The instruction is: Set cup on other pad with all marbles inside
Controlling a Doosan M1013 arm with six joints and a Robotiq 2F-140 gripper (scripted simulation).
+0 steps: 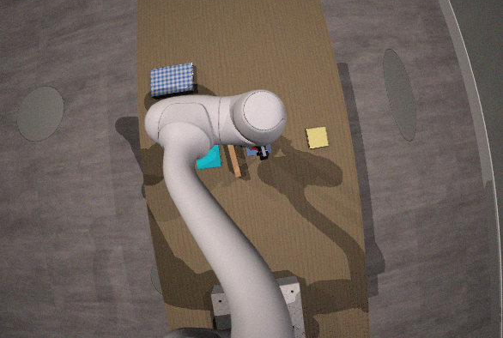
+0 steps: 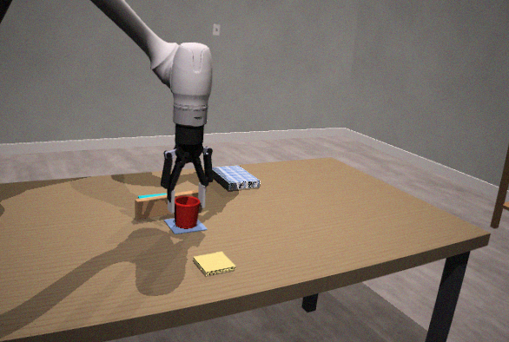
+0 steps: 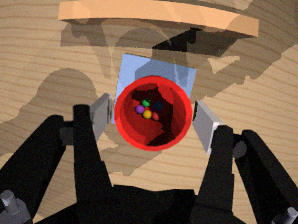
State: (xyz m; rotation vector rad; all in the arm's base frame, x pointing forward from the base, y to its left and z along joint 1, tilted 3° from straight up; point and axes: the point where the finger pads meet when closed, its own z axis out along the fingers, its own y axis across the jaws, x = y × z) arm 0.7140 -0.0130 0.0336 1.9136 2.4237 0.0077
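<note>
The red cup lies 50 mm below my hand. Also, from my hand: cyan pad (50 mm behind, 200 mm to the left, 90 mm below); wooden rail (20 mm behind, 100 mm to the left, 60 mm below); blue pad (90 mm below).
</note>
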